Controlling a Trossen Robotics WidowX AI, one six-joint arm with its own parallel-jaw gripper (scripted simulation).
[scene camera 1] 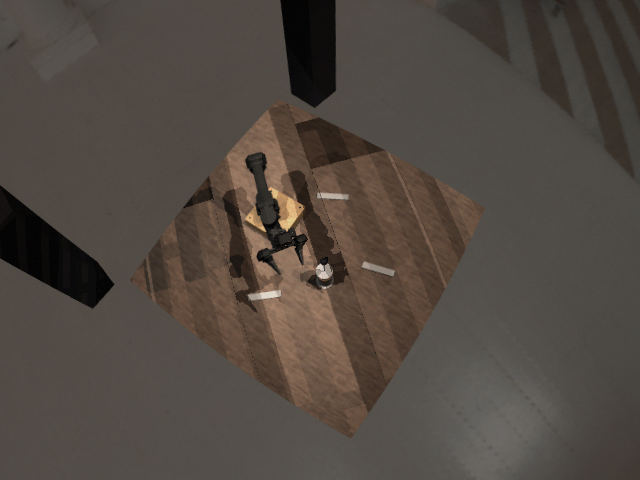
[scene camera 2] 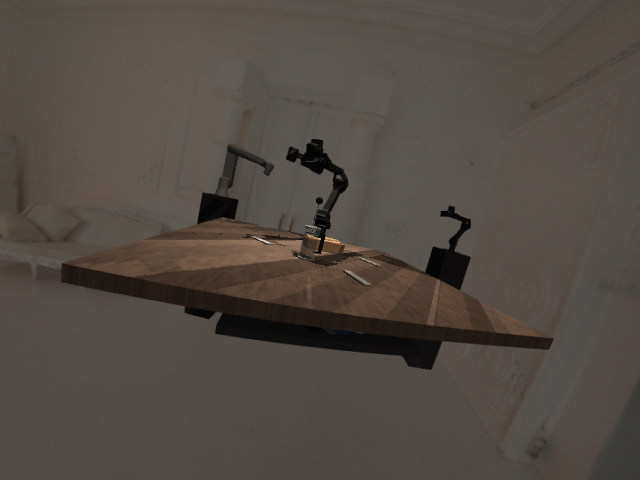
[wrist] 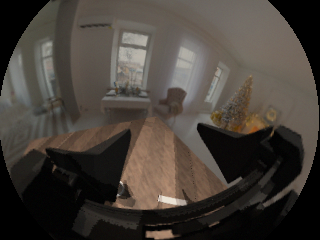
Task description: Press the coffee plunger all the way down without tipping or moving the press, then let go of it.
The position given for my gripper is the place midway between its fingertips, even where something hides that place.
Note:
My gripper [scene camera 1: 291, 269] is open, holding nothing. Also in view: a coffee press [scene camera 2: 311, 234].
My gripper is seen too in the wrist view [wrist: 165, 129].

